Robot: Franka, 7 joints.
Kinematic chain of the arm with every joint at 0, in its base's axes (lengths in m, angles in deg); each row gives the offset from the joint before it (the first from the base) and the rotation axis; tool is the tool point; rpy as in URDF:
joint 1: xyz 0 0 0.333 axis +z
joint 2: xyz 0 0 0 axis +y
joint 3: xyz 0 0 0.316 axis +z
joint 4: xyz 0.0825 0 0 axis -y
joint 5: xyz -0.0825 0 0.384 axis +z
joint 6: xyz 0 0 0 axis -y
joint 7: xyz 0.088 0 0 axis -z
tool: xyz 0 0 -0.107 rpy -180 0 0
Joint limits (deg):
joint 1: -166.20..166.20
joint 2: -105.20..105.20
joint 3: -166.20..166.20
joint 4: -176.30..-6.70
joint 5: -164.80..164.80
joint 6: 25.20..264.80
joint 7: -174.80..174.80
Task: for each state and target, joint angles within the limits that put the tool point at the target. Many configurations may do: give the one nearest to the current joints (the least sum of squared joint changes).
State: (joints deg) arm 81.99 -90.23 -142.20 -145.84 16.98 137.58 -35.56
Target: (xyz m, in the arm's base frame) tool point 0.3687 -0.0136 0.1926
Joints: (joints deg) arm 67.54 -94.26 -114.52 -152.42 18.47 130.75 -35.56
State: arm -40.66 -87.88 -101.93 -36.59 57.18 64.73 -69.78
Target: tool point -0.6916 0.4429 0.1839
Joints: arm -50.37 -100.35 -105.93 -24.22 63.65 110.21 -69.78
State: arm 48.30 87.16 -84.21 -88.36 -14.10 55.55 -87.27
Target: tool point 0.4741 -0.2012 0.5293
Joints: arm 40.99 76.34 -101.31 -90.30 -18.59 56.60 -87.27
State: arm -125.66 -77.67 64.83 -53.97 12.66 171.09 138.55
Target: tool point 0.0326 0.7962 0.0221
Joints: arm -74.42 -105.20 112.98 -34.91 2.77 162.71 138.55
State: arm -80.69 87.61 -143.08 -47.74 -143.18 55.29 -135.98
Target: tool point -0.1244 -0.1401 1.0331
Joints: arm -87.94 46.50 -149.36 -76.57 -133.70 53.93 -135.98
